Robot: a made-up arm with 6 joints. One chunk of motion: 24 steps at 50 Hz.
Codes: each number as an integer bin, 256 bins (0 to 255) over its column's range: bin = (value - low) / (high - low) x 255, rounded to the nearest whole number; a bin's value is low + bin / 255 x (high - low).
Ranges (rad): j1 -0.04..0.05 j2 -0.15..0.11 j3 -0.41..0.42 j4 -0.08..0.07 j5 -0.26..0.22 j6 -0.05..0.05
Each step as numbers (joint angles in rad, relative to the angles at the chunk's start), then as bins.
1 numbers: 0.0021 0.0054 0.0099 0.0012 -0.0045 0.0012
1 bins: 119 152 129 138 136 131
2 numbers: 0.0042 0.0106 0.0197 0.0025 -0.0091 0.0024
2 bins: 125 158 132 140 133 134
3 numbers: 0.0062 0.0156 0.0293 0.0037 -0.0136 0.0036
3 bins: 131 162 135 142 131 137
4 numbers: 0.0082 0.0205 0.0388 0.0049 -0.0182 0.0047
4 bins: 137 167 138 144 128 139
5 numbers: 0.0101 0.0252 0.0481 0.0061 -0.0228 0.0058
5 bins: 142 172 141 146 126 142
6 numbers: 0.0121 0.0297 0.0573 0.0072 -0.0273 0.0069
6 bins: 148 176 144 148 124 145
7 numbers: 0.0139 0.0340 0.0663 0.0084 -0.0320 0.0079
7 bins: 153 180 146 150 121 148
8 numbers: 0.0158 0.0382 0.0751 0.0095 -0.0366 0.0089
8 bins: 158 185 149 152 119 150
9 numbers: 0.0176 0.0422 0.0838 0.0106 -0.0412 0.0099
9 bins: 163 189 152 154 116 153
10 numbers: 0.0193 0.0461 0.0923 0.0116 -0.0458 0.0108
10 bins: 168 192 154 156 114 155
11 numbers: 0.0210 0.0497 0.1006 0.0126 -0.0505 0.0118
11 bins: 173 196 157 157 111 158
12 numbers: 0.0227 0.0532 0.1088 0.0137 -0.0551 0.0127
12 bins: 178 199 159 159 109 160
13 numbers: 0.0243 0.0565 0.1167 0.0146 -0.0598 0.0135
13 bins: 182 203 162 161 106 162
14 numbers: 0.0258 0.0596 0.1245 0.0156 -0.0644 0.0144
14 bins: 186 206 164 163 104 164
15 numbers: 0.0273 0.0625 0.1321 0.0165 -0.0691 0.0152
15 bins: 191 208 167 164 101 166
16 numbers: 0.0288 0.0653 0.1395 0.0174 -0.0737 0.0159
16 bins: 195 211 169 166 99 168
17 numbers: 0.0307 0.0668 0.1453 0.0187 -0.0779 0.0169
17 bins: 200 213 171 168 97 171
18 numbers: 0.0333 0.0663 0.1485 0.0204 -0.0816 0.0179
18 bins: 208 212 172 171 95 173
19 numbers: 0.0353 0.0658 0.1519 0.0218 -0.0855 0.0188
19 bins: 213 212 173 173 93 175
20 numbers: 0.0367 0.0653 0.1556 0.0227 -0.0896 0.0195
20 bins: 217 211 174 175 91 177
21 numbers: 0.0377 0.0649 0.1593 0.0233 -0.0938 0.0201
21 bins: 220 211 175 176 88 179
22 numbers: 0.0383 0.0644 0.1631 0.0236 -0.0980 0.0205
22 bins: 222 210 176 176 86 180
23 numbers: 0.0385 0.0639 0.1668 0.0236 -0.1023 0.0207
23 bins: 222 210 177 176 84 180
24 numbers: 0.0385 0.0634 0.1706 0.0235 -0.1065 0.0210
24 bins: 222 209 178 176 82 181
